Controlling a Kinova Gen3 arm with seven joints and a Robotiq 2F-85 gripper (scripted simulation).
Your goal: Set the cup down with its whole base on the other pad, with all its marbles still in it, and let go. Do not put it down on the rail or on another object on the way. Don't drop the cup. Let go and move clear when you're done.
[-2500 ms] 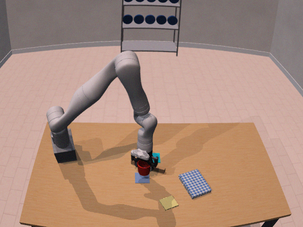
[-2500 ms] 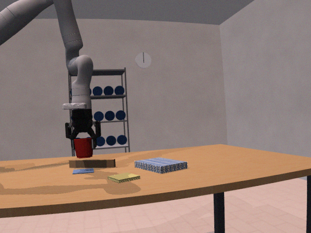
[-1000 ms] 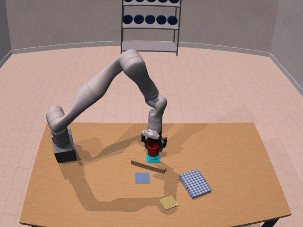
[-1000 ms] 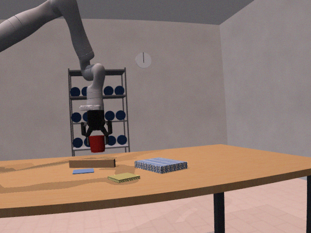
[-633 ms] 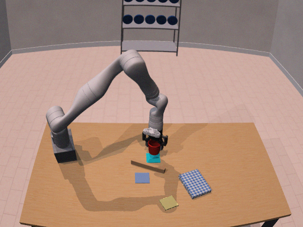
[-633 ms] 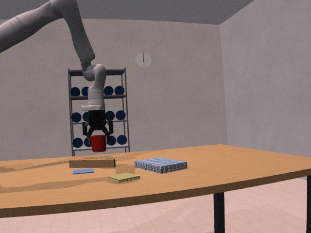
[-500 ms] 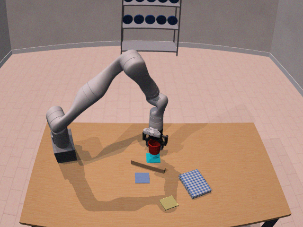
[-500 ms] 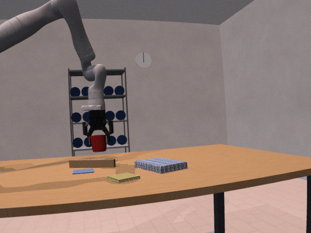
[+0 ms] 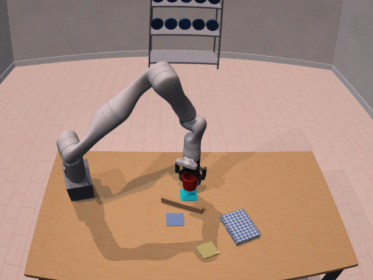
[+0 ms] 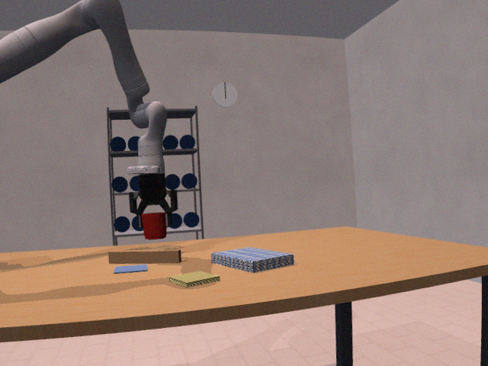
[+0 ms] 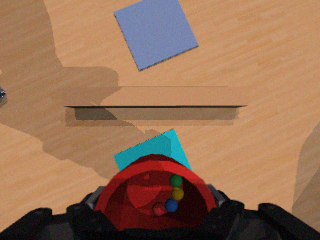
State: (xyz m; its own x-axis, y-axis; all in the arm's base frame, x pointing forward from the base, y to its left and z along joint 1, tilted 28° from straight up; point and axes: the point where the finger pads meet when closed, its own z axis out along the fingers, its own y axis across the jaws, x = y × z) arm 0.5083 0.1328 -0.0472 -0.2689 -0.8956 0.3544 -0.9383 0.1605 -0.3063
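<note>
The cyan pad is 100 mm below my hand. From my hand the other things lie so: wooden rail: 90 mm below, 80 mm to the right, 30 mm behind; then blue checked block: 240 mm ahead, 200 mm to the right, 80 mm below; then red cup: 20 mm below.
</note>
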